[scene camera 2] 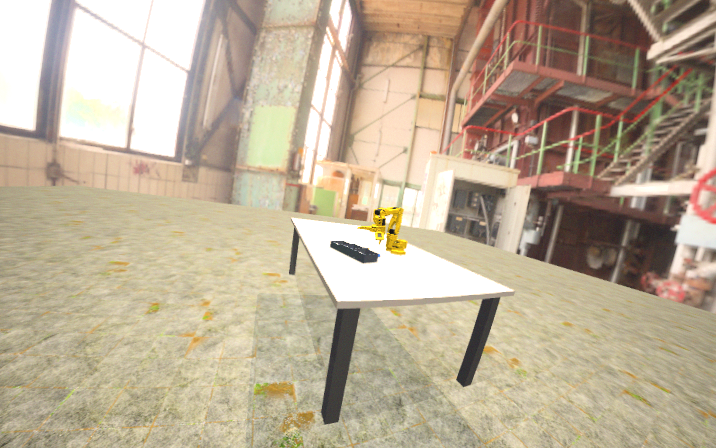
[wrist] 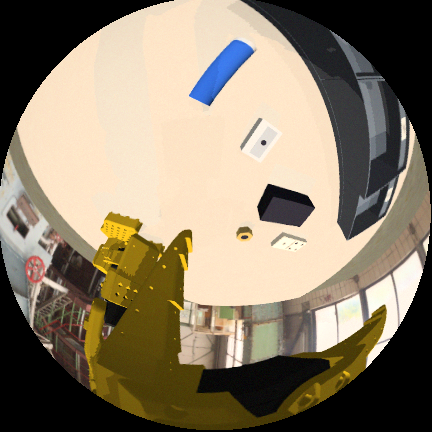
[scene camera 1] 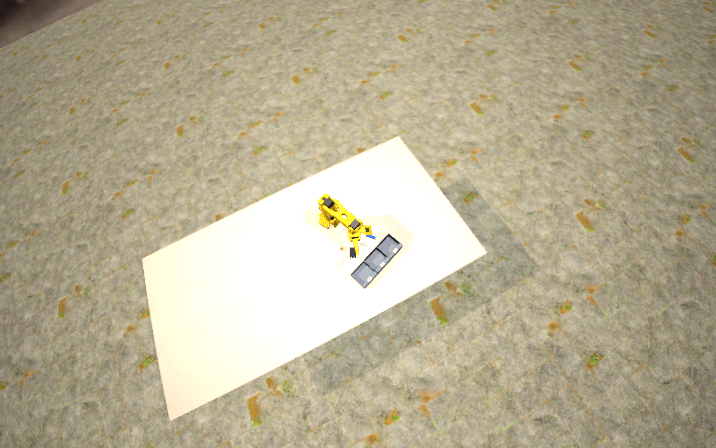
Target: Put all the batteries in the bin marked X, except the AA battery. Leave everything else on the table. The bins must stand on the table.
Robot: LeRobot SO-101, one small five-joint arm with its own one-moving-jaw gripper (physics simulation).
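Places are measured from the arm's base along level axes (x left, y ahead, z down), in millimetres.
Where they show: hand, tool point: (scene camera 2: 378, 243) (wrist: 191, 237); arm's base, link origin: (scene camera 2: 392, 252) (wrist: 141, 234) (scene camera 1: 331, 222).
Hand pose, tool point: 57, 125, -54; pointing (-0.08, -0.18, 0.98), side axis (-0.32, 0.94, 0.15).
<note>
Things, the pixels of their top centre, and the offset from my tool point, as dx, dy, dz. "pt": a spot on its surface instead. Level surfaces: height alone.
- blue cylinder with a white end, top centre: (wrist: 222, 64) (scene camera 1: 371, 236) (scene camera 2: 377, 254) +75, +37, +40
- dark block, top centre: (wrist: 289, 213) (scene camera 1: 352, 252) -36, +66, +37
- dark dot, surface spot: (wrist: 263, 142) pt +24, +48, +43
- brass nut, top centre: (wrist: 244, 236) (scene camera 1: 341, 248) -72, +21, +46
- white dotted tile, top centre: (wrist: 289, 244) -111, +80, +47
- table, surface height: dz +54
A blue cylinder with a white end (wrist: 220, 72) (scene camera 1: 371, 237) (scene camera 2: 378, 255) lies on the table; its battery type is not readable. A dark block (wrist: 286, 209) (scene camera 1: 352, 254) lies farther along; whether it is a battery cannot be told. A row of three joined dark bins (wrist: 345, 150) (scene camera 1: 375, 258) (scene camera 2: 352, 252) stands on the table beside these things. Small pale labels show in the bins, but no X is legible. My gripper (wrist: 285, 270) (scene camera 1: 362, 241) (scene camera 2: 369, 235) is open and empty, above the table on the arm's side of the bins. Its jaws stand wide apart in the wrist view.
A white block with a grey face and dark dot (wrist: 263, 142) lies between the cylinder and the dark block. A brass nut (wrist: 244, 234) (scene camera 1: 342, 248) and a white dotted tile (wrist: 289, 242) lie near the dark block. The table (scene camera 1: 237, 295) (scene camera 2: 411, 280) carries the arm base.
</note>
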